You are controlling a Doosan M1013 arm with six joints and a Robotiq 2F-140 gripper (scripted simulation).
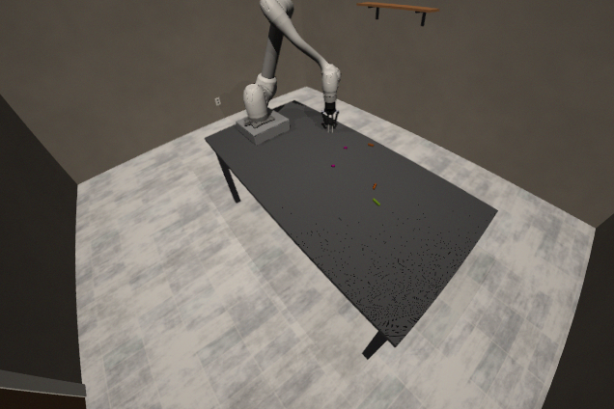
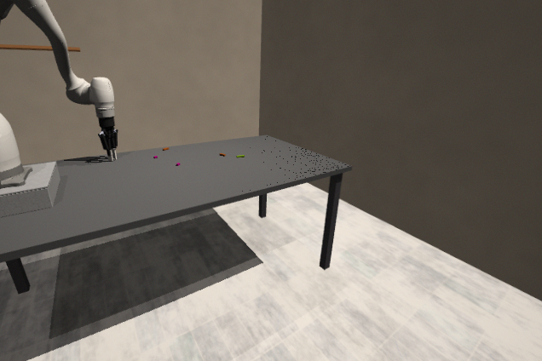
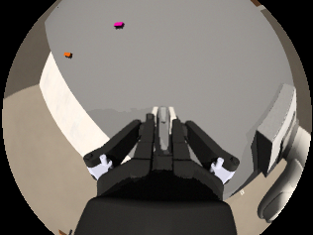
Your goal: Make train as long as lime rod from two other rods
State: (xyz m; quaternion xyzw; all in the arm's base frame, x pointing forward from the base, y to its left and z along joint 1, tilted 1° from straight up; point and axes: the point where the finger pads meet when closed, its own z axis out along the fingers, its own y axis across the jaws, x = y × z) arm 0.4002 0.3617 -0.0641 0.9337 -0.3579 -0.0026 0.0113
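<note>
Now: hand 3 cm above the grey rod. The rest, counted from my hand: lime rod: 68 cm ahead, 29 cm to the right, 3 cm below.
</note>
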